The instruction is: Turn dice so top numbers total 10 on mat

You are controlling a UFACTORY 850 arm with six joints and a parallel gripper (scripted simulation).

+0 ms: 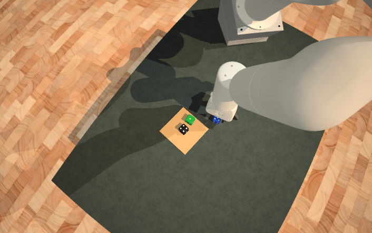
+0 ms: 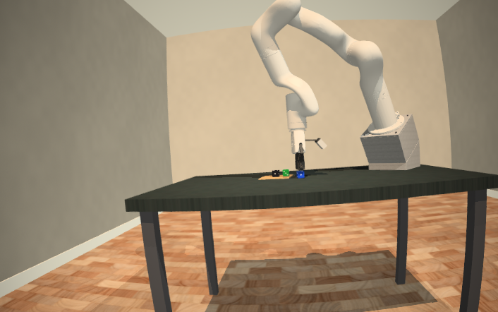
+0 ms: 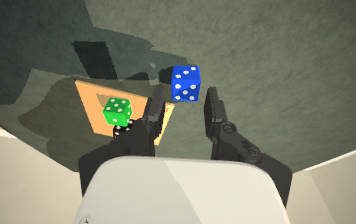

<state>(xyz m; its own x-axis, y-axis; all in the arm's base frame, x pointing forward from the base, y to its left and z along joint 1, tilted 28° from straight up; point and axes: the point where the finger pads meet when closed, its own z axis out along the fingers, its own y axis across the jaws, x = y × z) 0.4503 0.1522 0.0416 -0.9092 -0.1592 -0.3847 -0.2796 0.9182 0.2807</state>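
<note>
Right now the blue die is 4 cm below my hand. From my hand the other things lie so: green die (8 cm to the right, 8 cm ahead, 4 cm below); then black die (12 cm ahead, 7 cm to the right, 4 cm below); then orange mat (12 cm ahead, 7 cm to the right, 5 cm below).
</note>
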